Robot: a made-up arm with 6 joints. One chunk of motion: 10 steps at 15 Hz.
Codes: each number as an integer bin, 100 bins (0 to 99) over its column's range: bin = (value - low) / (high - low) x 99, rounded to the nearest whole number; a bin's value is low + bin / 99 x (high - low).
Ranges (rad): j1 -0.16..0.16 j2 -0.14..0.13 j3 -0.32..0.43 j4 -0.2..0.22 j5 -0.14..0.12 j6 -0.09..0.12
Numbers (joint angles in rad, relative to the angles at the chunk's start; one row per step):
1: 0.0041 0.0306 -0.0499 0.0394 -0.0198 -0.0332
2: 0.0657 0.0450 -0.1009 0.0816 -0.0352 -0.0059
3: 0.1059 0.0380 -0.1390 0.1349 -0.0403 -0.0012
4: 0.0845 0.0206 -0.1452 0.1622 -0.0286 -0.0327
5: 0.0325 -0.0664 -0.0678 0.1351 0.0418 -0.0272
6: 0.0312 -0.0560 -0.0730 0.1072 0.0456 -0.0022
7: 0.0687 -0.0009 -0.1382 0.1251 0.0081 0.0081
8: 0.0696 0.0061 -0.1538 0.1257 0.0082 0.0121
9: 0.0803 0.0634 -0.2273 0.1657 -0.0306 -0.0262
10: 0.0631 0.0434 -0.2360 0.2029 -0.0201 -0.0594
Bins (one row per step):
1: 51 63 36 56 46 27
2: 70 68 29 66 40 40
3: 82 65 24 79 38 42
4: 76 59 23 85 42 27
5: 60 27 33 79 69 30
6: 59 31 33 72 71 41
7: 71 51 24 77 56 46
8: 71 54 22 77 56 48
9: 74 75 12 86 42 30
10: 69 67 11 95 46 14

